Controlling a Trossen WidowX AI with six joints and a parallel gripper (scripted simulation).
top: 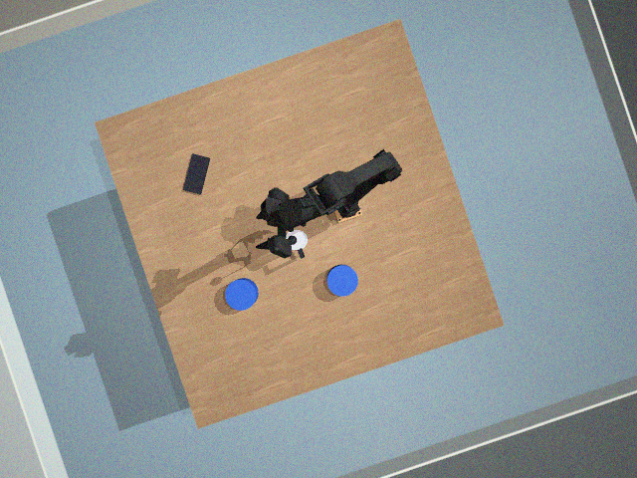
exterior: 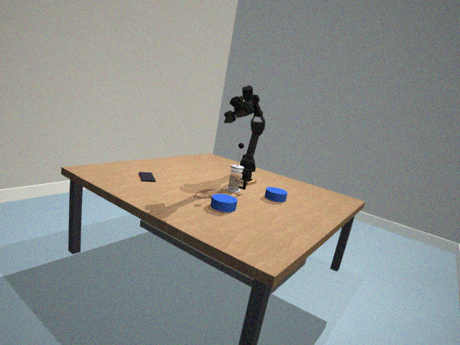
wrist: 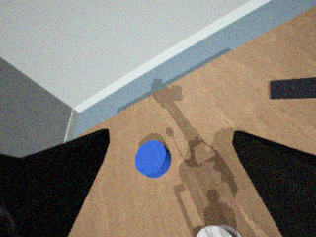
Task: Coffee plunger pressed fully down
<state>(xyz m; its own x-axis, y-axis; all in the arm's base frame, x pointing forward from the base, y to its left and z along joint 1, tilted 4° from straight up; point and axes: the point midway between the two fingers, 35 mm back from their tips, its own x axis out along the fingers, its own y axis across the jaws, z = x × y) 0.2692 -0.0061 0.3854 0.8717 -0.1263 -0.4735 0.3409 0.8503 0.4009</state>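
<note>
The coffee press lies 60 mm behind my gripper tip, 70 mm to the left of it and 260 mm below it. Also, from my gripper tip: black slab: 170 mm ahead, 360 mm to the right, 380 mm below.
</note>
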